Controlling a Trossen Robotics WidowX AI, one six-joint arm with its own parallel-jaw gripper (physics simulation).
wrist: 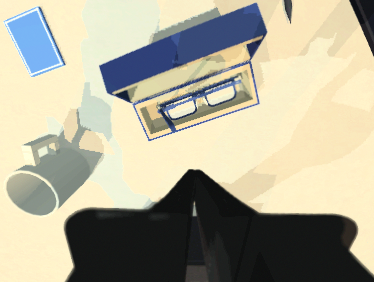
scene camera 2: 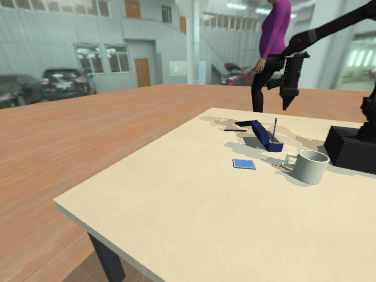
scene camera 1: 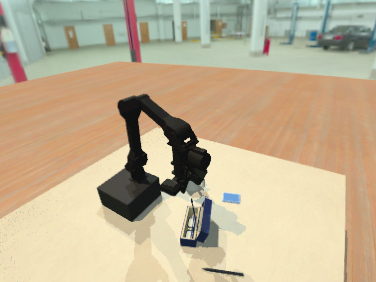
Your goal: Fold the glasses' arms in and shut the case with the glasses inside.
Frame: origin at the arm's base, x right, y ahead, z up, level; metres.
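Where they show: gripper, fingertip midpoint: (wrist: 193, 175) (scene camera 2: 284, 110) (scene camera 1: 183, 192); arm's base at its link origin: (scene camera 2: 370, 140) (scene camera 1: 138, 177).
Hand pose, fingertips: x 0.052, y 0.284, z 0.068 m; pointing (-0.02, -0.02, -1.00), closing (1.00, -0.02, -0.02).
Observation:
Each offset is from my fingertips to the centre of the thing.
The dark blue case (scene camera 1: 188, 243) (scene camera 2: 274, 147) (wrist: 255, 90) stands on the table with its lid (scene camera 1: 207, 220) (scene camera 2: 260, 134) (wrist: 182, 50) open and tilted back. The glasses (wrist: 200, 94) lie inside. One glasses arm (scene camera 1: 193, 215) (scene camera 2: 275, 129) (wrist: 169, 120) sticks up out of the case, at the left end in the wrist view. The other arm seems to lie along the frame, but it is hard to make out. My gripper (scene camera 2: 286, 107) (wrist: 193, 175) is shut and empty, high above the table and apart from the case. In scene camera 1 its fingertips are hard to tell.
A grey mug {dy -0.083, dx -0.222, dz -0.125 m} (scene camera 2: 311, 167) (wrist: 74, 175) stands left of my fingers in the wrist view. A blue card {dy +0.109, dx -0.234, dz -0.170 m} (scene camera 1: 231, 198) (scene camera 2: 244, 164) (wrist: 34, 41) lies on the lid's side of the case. A dark pen {dy +0.210, dx +0.112, dz -0.168 m} (scene camera 1: 223, 272) (scene camera 2: 235, 130) (wrist: 288, 10) lies past the case's other end.

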